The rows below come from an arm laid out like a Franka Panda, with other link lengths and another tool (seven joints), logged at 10 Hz.
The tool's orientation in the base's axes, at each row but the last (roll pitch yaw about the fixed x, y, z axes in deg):
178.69, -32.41, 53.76
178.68, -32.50, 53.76
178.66, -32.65, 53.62
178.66, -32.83, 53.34
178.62, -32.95, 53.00
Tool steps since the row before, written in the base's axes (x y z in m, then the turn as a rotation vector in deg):
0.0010, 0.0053, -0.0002, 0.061, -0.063, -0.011
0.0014, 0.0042, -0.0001, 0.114, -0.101, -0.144
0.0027, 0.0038, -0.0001, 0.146, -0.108, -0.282
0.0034, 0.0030, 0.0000, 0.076, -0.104, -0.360
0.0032, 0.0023, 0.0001, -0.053, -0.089, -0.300
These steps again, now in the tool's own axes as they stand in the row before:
0.0040, -0.0024, 0.0027, -0.018, 0.086, 0.003
0.0035, -0.0014, 0.0023, -0.089, 0.149, 0.117
0.0039, -0.0001, 0.0026, -0.152, 0.176, 0.241
0.0037, 0.0009, 0.0024, -0.227, 0.116, 0.285
0.0032, 0.0011, 0.0020, -0.250, 0.007, 0.196

